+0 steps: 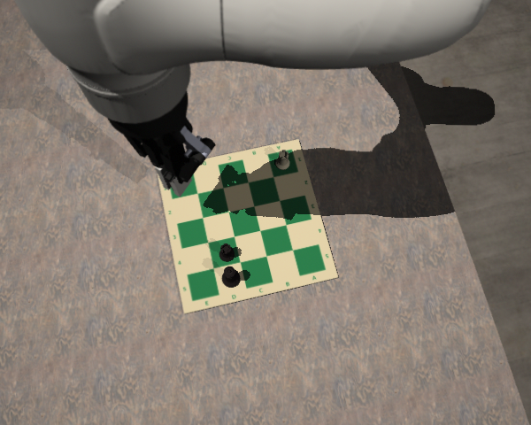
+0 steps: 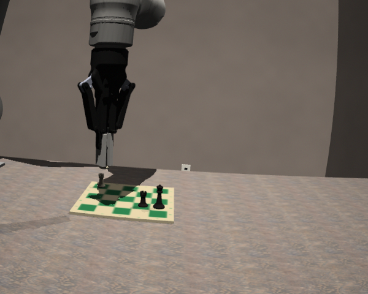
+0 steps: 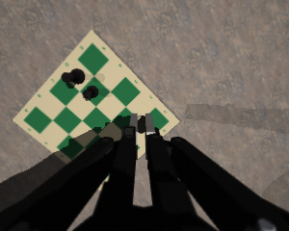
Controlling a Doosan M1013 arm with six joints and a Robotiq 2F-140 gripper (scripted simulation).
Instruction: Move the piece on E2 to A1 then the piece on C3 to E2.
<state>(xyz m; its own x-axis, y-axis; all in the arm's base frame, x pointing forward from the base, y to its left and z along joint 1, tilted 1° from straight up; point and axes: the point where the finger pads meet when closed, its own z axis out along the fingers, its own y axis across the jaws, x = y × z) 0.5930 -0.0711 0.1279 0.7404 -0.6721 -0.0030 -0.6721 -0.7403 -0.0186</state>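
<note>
The chessboard lies 13 cm below my hand, 8 cm to the left of it and 3 cm ahead of it. Round my hand: white pawn (3 cm below); then black queen (11 cm below, 11 cm ahead, 5 cm to the left); then white piece (15 cm to the left, 12 cm below, 4 cm behind).
</note>
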